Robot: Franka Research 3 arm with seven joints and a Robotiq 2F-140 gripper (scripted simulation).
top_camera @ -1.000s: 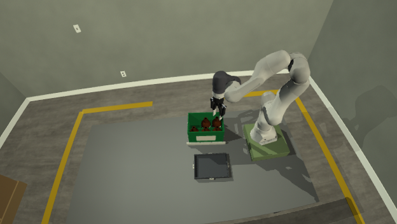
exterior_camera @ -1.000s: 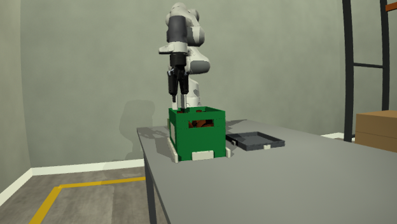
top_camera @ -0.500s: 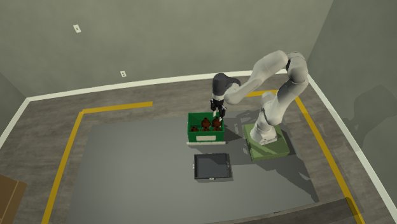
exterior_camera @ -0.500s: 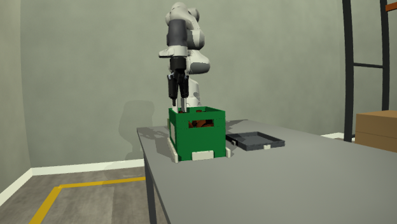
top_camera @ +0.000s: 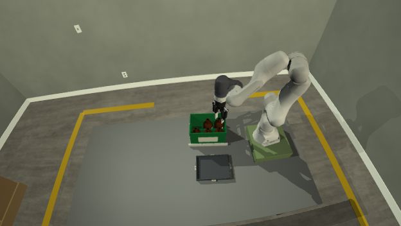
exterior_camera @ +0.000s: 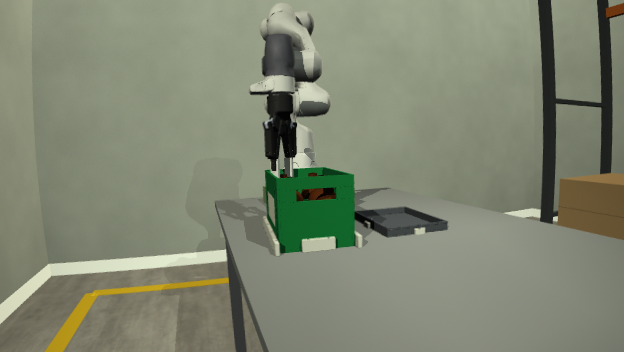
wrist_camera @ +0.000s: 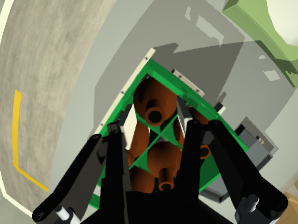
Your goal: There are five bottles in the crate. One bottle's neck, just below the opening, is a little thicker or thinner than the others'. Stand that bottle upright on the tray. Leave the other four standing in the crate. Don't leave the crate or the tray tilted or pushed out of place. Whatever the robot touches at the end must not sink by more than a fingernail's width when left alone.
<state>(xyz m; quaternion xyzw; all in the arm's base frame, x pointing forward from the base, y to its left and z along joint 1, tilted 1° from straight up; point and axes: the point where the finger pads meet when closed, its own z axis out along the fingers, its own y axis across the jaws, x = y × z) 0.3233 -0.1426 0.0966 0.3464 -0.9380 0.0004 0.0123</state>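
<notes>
My hand is 10 cm short of the green crate, 4 cm to the right of it and 9 cm above it. Also, from my hand: dark grey tray: 8 cm ahead, 33 cm to the left, 16 cm below.
</notes>
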